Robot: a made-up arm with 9 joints. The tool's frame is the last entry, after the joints. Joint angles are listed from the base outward.
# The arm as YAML. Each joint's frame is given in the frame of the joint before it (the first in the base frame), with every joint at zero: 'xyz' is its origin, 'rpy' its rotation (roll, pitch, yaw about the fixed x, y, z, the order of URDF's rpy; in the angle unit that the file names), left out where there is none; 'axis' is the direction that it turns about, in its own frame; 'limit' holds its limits. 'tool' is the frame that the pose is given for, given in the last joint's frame.
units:
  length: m
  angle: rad
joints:
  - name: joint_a
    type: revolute
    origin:
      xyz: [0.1, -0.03, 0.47]
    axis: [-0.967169, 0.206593, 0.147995]
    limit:
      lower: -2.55
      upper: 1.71
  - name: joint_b
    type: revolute
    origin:
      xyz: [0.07, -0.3, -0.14]
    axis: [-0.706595, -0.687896, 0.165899]
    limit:
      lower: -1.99
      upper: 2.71
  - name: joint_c
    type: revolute
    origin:
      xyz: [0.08, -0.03, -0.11]
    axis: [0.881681, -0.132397, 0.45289]
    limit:
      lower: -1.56
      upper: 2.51
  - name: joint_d
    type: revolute
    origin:
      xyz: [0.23, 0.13, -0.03]
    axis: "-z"
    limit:
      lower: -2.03
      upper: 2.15
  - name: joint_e
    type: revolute
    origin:
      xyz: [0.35, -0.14, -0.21]
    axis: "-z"
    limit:
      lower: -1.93
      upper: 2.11
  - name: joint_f
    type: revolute
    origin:
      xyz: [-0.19, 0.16, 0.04]
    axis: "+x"
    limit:
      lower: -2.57
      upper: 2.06
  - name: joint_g
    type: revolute
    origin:
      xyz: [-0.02, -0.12, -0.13]
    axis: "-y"
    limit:
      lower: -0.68
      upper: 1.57
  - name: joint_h
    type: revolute
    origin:
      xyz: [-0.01, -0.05, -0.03]
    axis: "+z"
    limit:
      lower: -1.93
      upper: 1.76
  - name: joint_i
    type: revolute
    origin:
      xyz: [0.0, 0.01, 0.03]
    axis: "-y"
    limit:
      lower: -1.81
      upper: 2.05
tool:
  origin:
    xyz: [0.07, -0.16, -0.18]
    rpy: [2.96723, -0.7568, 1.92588]
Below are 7 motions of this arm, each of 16 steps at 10 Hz.
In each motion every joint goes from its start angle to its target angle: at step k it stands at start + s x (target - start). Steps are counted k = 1, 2, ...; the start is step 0. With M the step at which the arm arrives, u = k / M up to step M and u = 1 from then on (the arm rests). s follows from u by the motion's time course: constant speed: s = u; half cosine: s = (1 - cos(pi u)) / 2; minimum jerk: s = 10 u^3 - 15 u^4 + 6 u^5.
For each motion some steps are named. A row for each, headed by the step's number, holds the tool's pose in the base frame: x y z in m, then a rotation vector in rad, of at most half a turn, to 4 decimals.
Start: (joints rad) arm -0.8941 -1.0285 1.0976 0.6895 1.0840 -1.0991 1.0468 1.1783 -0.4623
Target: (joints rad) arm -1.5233 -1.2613 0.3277 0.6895 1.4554 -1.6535 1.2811 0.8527 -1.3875
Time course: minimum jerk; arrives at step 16
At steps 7, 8, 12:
7: 0.5758 0.2549 0.0430 0.5535 -1.2996 0.0067
8: 0.5966 0.2707 0.0432 0.6139 -1.3180 0.1953
12: 0.7026 0.3499 0.0910 0.7781 -1.3997 0.8355

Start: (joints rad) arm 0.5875 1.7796 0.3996 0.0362 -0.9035 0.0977 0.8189 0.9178 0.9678
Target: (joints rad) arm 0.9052 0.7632 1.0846 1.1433 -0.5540 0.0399 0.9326 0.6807 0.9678
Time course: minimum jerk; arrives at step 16
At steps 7, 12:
7: 0.7322 -0.0482 0.4738 2.2451 -1.6920 -0.1584
12: 0.6944 -0.3345 0.4264 -1.3911 2.3429 1.0854

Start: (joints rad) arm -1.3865 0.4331 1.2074 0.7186 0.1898 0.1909 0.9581 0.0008 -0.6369
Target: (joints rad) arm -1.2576 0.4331 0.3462 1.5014 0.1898 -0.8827 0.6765 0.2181 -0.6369
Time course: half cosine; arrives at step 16
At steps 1, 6, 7, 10, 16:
1: 0.7615 0.3611 0.4382 -0.2438 0.0393 -2.3073
6: 0.7237 0.3449 0.1219 -0.9403 -0.2590 -2.0451
7: 0.6811 0.3218 0.0442 -1.1281 -0.3252 -1.9058
10: 0.5018 0.2235 -0.0953 -1.5749 -0.4183 -1.3647
16: 0.3137 0.1160 -0.0788 -1.7996 -0.3220 -0.7161

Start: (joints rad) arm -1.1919 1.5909 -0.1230 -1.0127 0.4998 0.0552 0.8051 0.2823 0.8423
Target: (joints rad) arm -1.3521 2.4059 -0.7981 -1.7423 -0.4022 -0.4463 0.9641 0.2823 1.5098
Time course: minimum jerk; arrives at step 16
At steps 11, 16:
11: 0.5355 -0.3282 0.6998 -1.2871 2.3883 -0.0284
16: 0.4725 -0.3220 0.7209 -1.3980 2.6185 0.1156

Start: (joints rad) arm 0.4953 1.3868 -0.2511 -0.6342 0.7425 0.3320 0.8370 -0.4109 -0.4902
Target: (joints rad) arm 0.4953 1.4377 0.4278 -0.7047 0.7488 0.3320 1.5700 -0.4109 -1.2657
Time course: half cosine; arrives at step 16
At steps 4, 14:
4: 1.1203 -0.3471 0.4992 0.3433 2.4331 0.6281
14: 0.9897 -0.1661 0.0732 -0.1287 -2.9821 -0.4576

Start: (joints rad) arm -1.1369 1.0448 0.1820 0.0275 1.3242 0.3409 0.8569 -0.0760 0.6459
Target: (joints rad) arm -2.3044 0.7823 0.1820 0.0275 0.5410 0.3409 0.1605 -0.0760 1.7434
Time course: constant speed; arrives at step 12
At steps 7, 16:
7: 0.8962 -0.0951 0.1668 1.3653 -0.8214 1.2618
16: 0.9183 0.0134 0.2182 1.3970 -1.1961 1.2429

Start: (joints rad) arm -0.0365 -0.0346 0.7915 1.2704 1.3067 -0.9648 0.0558 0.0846 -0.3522
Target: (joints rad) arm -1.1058 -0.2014 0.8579 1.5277 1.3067 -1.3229 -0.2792 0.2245 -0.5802
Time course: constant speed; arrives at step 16
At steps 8, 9, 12, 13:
8: 0.4599 -0.1183 0.2716 -0.9712 0.6709 0.5817
9: 0.4675 -0.1196 0.2723 -0.8558 0.6657 0.6199
12: 0.4920 -0.1237 0.2658 -0.5165 0.6336 0.7429
13: 0.5008 -0.1242 0.2610 -0.4061 0.6175 0.7868

